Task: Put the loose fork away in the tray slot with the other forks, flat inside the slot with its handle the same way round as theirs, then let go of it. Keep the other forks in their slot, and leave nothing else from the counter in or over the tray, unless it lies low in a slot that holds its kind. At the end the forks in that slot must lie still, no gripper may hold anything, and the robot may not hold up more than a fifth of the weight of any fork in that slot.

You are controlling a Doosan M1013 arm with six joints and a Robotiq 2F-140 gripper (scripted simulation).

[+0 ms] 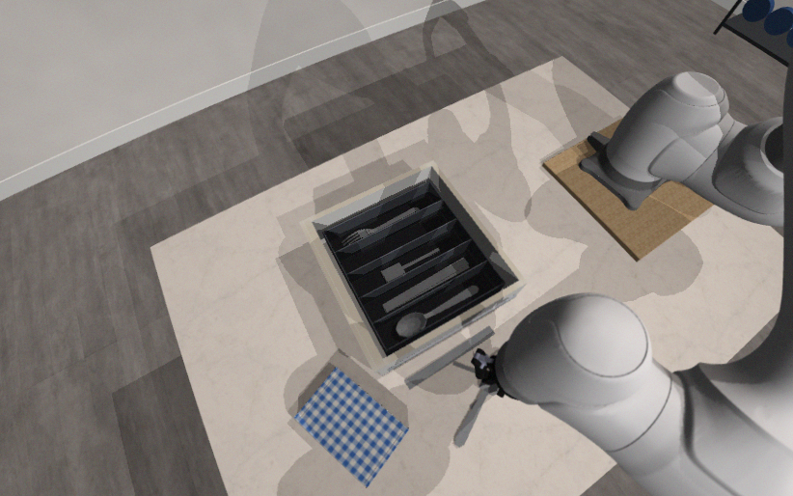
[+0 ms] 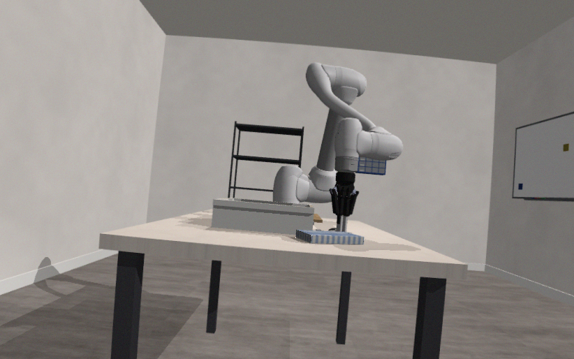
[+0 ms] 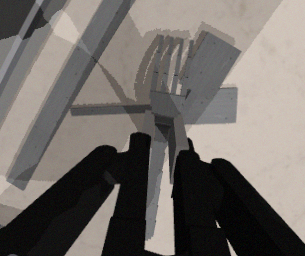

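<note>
Now: hand 30 mm past the cutlery tray, 290 mm to the left of it and 20 mm below it.
</note>
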